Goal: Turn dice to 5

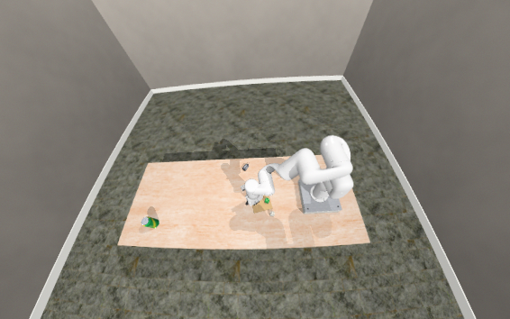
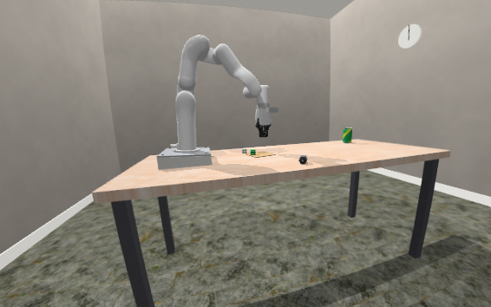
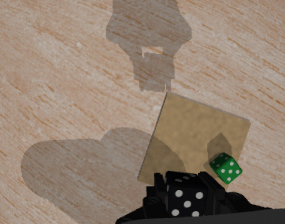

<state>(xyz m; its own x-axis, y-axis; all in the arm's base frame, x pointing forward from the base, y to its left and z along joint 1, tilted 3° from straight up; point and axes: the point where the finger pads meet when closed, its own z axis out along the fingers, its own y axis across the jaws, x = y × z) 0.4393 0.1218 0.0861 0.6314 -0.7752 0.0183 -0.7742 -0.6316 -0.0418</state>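
My hand is 120 mm above the tan mat, 30 mm to the left of it and 30 mm past it. From my hand the other things lie so: white die: 120 mm behind, 110 mm below, 50 mm to the left; green die: 110 mm below, 80 mm behind, 40 mm to the right; black die: 10 mm below.
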